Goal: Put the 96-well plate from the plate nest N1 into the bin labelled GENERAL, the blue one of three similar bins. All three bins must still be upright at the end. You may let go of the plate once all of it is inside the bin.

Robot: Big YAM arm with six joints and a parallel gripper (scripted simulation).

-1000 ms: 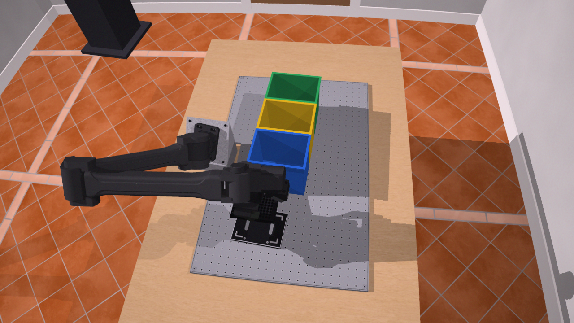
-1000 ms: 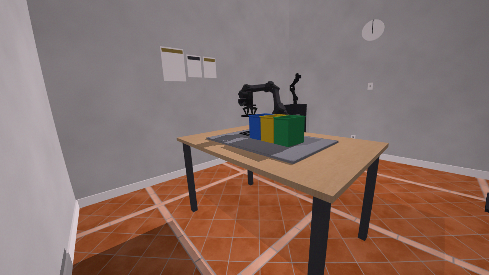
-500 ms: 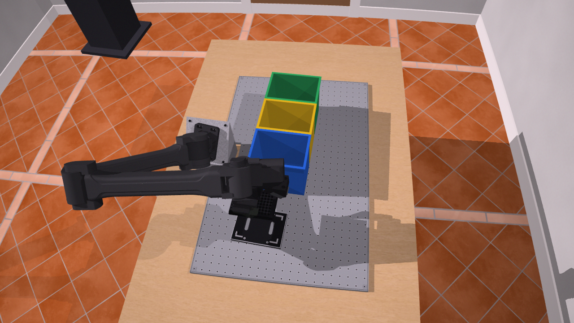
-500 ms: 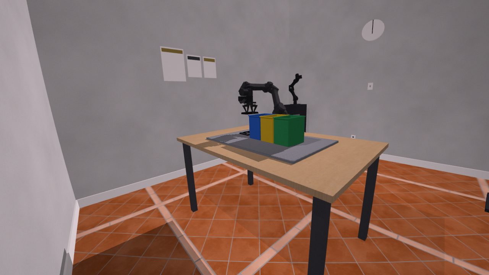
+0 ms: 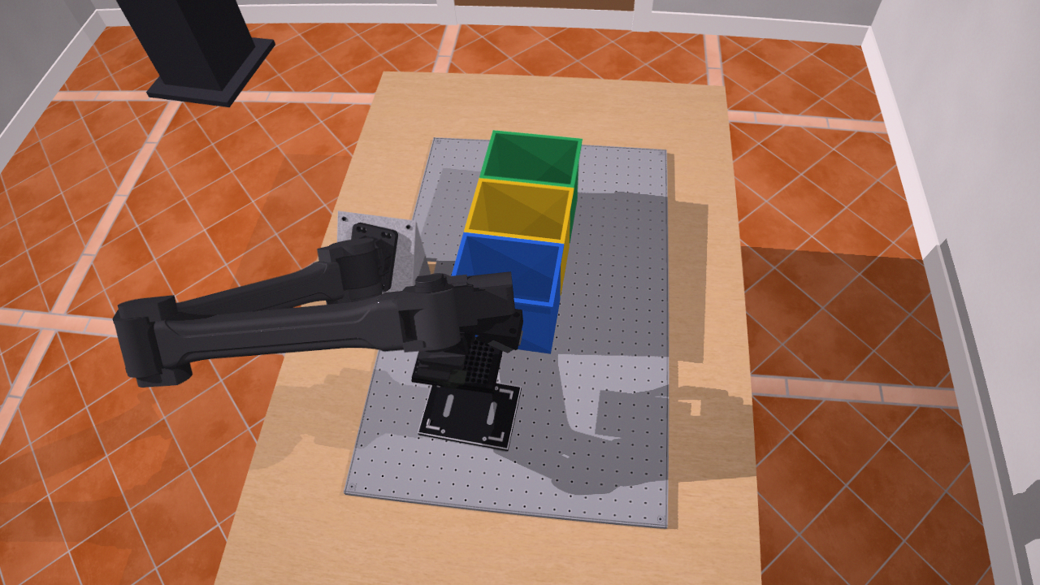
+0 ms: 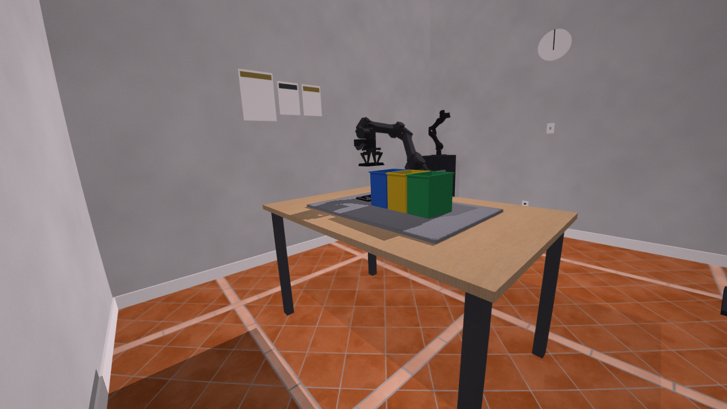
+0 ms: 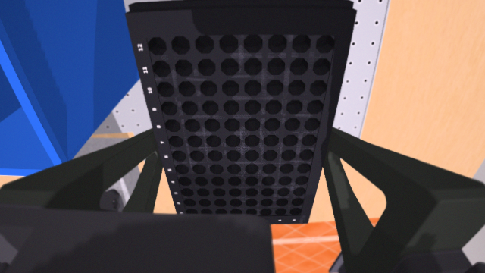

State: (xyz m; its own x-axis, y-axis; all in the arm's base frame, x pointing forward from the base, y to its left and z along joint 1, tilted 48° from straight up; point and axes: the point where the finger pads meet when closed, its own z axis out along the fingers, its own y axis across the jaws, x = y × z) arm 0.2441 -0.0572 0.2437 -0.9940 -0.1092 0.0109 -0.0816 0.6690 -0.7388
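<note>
Now: the blue bin 20 mm ahead of my hand, 200 mm to the left of it and 120 mm below it. The rest, counted from my hand: yellow bin (10 mm ahead, 330 mm to the left, 120 mm below); plate nest N1 (200 mm below); black 96-well plate (right at my hand).
</note>
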